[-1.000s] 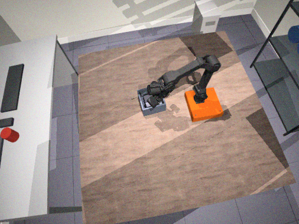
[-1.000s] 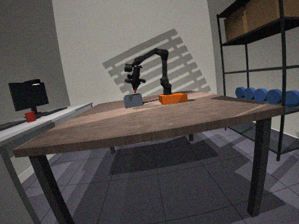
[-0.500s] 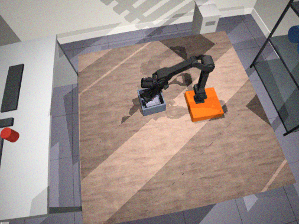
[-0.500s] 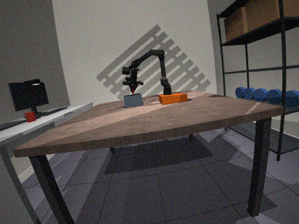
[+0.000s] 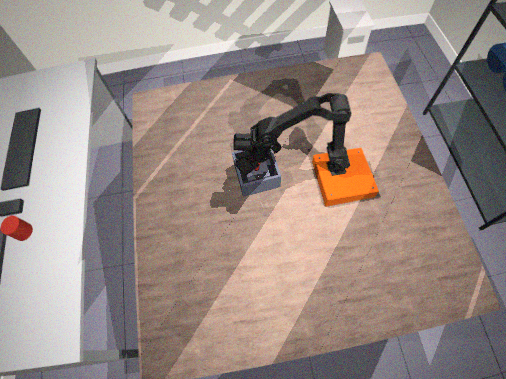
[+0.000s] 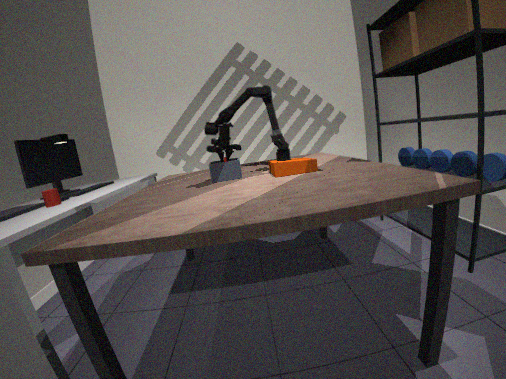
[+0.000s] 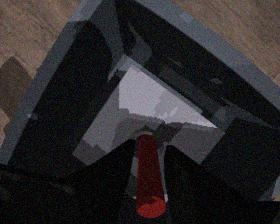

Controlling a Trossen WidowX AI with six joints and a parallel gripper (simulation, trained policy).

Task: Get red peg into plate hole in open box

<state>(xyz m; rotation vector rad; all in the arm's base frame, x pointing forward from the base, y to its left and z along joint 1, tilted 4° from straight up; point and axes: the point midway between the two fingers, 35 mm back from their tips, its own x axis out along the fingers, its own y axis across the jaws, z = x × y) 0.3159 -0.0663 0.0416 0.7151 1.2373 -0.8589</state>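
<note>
My gripper tip is now 10 mm past the red peg, 10 mm to the right of it and 10 mm below it. Also, from my gripper tip: pale plate: 10 mm to the left, 40 mm below; grey box: 10 mm to the left, 60 mm below.
</note>
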